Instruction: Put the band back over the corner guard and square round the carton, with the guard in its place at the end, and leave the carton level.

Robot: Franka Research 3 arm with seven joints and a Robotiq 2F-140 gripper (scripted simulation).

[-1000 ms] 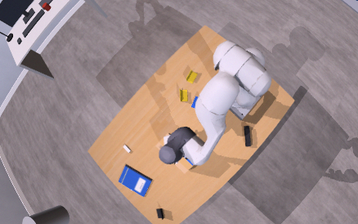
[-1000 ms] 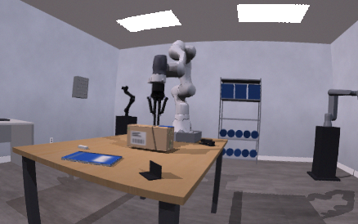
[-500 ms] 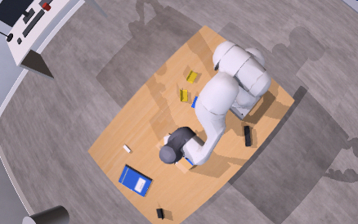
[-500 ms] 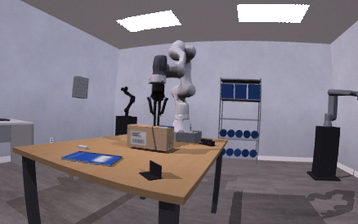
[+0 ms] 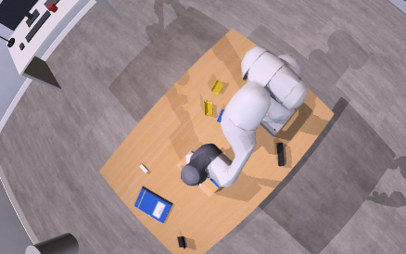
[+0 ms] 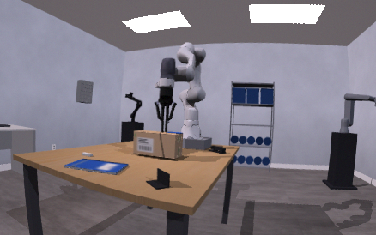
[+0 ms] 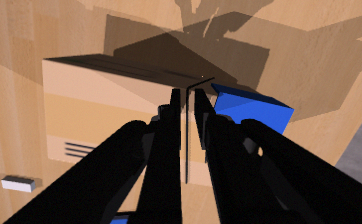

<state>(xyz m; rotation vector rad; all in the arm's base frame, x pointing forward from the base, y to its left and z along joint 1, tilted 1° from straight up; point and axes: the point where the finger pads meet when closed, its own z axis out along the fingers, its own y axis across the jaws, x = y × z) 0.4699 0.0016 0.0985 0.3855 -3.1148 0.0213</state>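
My hand is 70 mm to the right of the blue corner guard, 40 mm above it and 10 mm past it. The rest, counted from my hand: white block: 310 mm ahead, 300 mm to the right, 170 mm below; black bracket: 470 mm ahead, 230 mm to the left, 160 mm below; brown carton: 100 mm below, 40 mm ahead, 10 mm to the right.
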